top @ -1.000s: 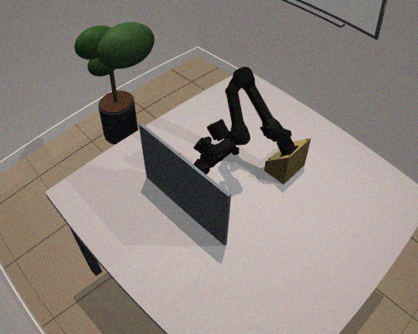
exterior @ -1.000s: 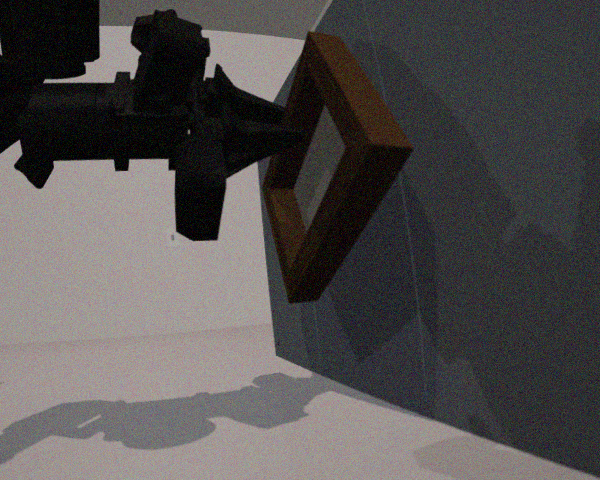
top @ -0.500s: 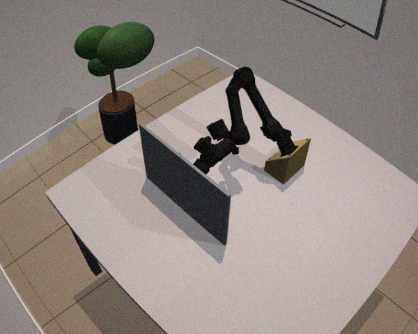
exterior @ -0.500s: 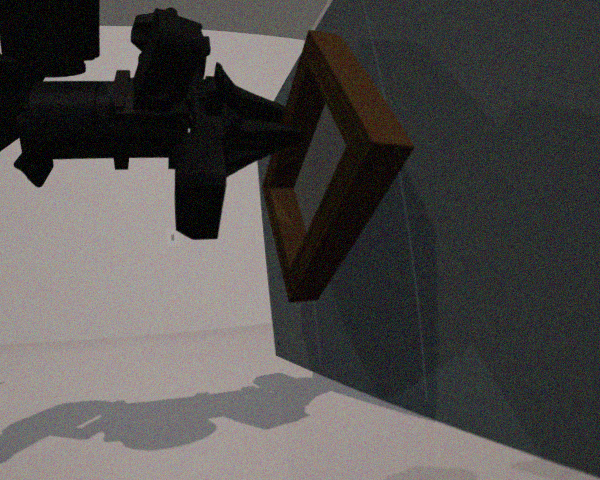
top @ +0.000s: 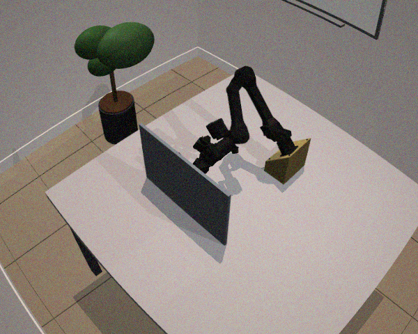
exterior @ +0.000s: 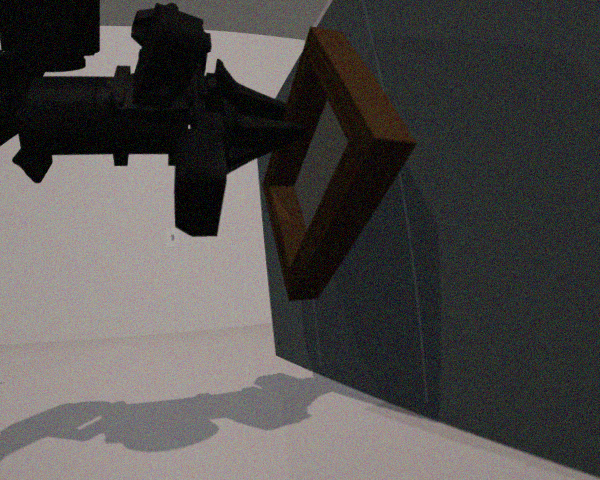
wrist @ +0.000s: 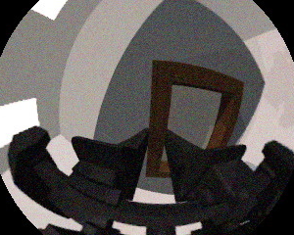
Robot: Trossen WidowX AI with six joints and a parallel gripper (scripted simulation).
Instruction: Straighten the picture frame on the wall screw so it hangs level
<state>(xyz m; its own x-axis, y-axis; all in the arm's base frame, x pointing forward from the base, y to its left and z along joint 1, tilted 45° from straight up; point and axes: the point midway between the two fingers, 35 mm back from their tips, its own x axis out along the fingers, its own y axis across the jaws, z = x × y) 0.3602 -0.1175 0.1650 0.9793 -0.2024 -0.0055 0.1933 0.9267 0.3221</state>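
My gripper tip is now 20 mm to the left of the brown wooden picture frame and 50 mm above it. From my gripper tip the other things lie so: dark grey wall panel: 20 mm ahead, 20 mm to the right, 60 mm below.
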